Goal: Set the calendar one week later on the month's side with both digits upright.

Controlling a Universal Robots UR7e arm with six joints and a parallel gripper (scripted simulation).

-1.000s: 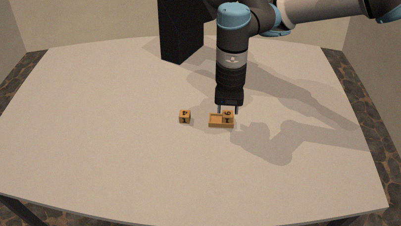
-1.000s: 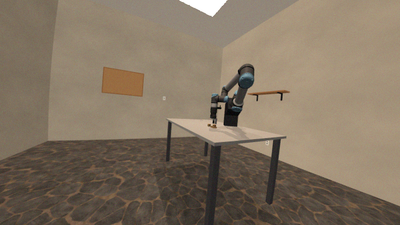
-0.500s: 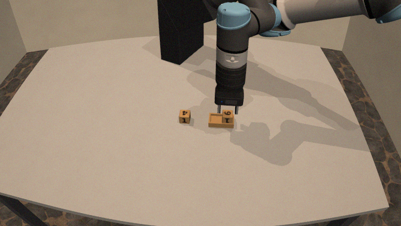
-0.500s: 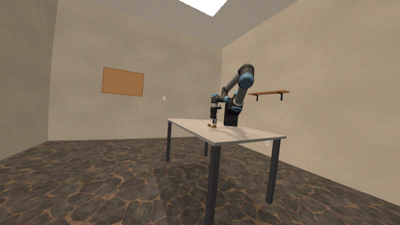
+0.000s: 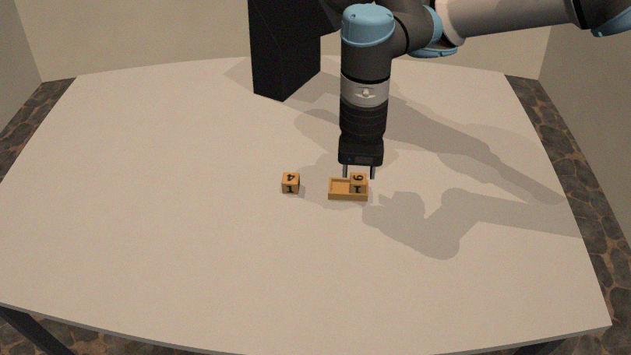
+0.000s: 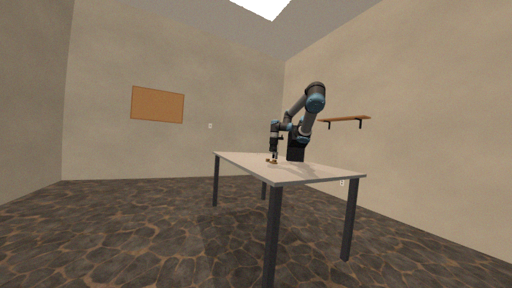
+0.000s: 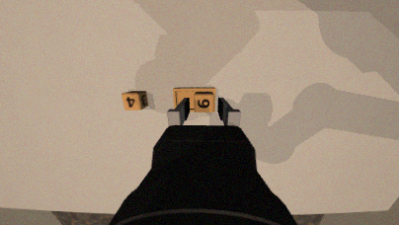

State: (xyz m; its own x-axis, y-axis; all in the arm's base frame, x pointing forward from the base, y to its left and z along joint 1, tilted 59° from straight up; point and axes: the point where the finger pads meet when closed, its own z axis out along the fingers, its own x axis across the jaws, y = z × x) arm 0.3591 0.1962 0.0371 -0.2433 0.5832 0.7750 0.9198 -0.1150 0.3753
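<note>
Right now the cube is 4 cm below my hand. Round my hand: orange tray: 2 cm to the right, 6 cm below.
</note>
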